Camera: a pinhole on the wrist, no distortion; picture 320 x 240 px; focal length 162.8 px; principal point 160.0 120.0 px. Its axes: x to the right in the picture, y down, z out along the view. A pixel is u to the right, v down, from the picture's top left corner.
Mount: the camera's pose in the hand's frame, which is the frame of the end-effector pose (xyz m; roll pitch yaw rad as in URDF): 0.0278 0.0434 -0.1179 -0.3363 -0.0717 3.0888
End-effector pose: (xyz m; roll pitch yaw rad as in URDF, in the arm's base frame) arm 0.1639 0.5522 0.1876 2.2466 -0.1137 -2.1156
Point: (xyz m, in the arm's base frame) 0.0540 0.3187 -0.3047
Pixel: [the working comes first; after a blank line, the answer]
In the camera's frame: -0.1650 0.2863 0.5597

112 203
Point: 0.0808 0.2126 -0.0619
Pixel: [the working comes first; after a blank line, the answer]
In the camera's frame: -0.2762 0.2216 0.3266

22 230
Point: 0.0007 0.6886 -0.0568
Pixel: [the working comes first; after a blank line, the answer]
In the camera's frame: 0.1128 -0.0429 0.4348

202 104
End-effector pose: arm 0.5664 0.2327 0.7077 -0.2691 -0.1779 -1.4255
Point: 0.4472 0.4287 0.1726
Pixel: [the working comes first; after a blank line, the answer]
In the camera's frame: 0.3020 0.1482 -0.3722

behind the camera
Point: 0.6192 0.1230 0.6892
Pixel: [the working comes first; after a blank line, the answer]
In the camera's frame: -0.0764 -0.0376 0.0884

19 51
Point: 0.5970 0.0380 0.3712
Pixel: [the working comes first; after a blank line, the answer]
In the camera's frame: -0.1200 0.0167 -0.2340

behind the camera
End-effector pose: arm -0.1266 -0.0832 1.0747 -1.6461 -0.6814 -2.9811
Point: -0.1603 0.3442 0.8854
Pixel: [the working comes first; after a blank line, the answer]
In the camera's frame: 0.1581 0.0044 -0.3278

behind the camera
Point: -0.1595 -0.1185 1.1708
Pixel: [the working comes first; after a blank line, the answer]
In the camera's frame: -0.0569 0.0386 0.1703

106 157
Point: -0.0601 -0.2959 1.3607
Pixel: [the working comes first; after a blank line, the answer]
In the camera's frame: -0.1202 0.1691 0.4078

112 188
